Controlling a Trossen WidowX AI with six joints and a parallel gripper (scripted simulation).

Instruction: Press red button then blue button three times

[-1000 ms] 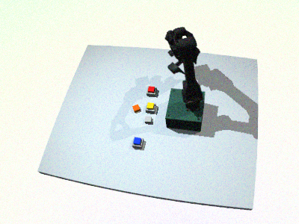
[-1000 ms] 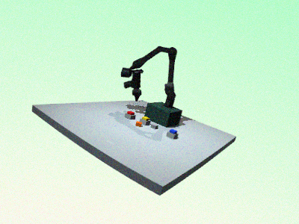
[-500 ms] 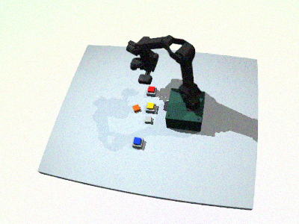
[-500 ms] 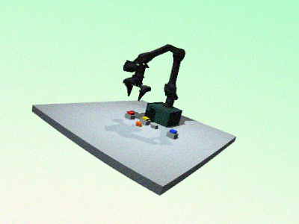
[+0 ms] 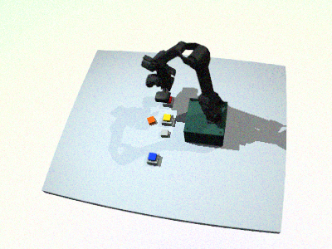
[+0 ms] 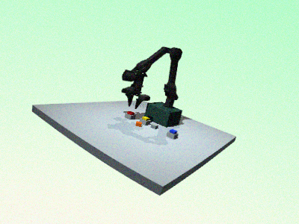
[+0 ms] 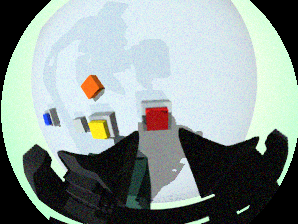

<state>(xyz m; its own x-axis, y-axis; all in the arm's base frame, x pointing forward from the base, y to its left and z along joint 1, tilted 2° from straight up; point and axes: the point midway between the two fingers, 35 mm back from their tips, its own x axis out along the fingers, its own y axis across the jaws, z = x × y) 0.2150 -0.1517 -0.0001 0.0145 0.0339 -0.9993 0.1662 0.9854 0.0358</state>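
Now: the red button 3 cm below my gripper tip. Round my gripper tip: grey block (2 cm ahead, 17 cm to the left, 6 cm below); then orange block (8 cm ahead, 10 cm to the left, 6 cm below); then yellow button (10 cm to the left, 3 cm below).
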